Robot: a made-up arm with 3 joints.
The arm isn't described. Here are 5 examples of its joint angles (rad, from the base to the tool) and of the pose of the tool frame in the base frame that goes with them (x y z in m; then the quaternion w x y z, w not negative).
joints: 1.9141 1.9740 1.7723
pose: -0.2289 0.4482 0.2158 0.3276 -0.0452 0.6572 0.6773
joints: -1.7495 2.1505 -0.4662
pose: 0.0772 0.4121 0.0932 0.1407 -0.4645 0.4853 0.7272
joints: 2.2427 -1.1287 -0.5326
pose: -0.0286 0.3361 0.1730 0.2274 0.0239 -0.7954 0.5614
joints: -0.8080 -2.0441 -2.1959
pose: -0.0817 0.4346 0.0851 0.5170 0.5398 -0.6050 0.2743
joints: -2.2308 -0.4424 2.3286
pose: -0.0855 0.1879 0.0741 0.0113 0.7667 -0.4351 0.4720
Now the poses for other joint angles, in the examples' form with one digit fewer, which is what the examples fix.
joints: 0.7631 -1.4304 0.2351
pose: 0.073 0.350 0.214 0.724 0.637 -0.208 0.160
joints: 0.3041 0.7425 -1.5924
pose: -0.058 0.295 0.278 0.684 -0.352 0.158 0.620
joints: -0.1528 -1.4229 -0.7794
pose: 0.017 0.349 0.137 0.718 0.624 -0.194 0.241
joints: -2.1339 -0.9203 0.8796
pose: -0.084 0.305 0.042 0.226 -0.140 0.801 -0.536
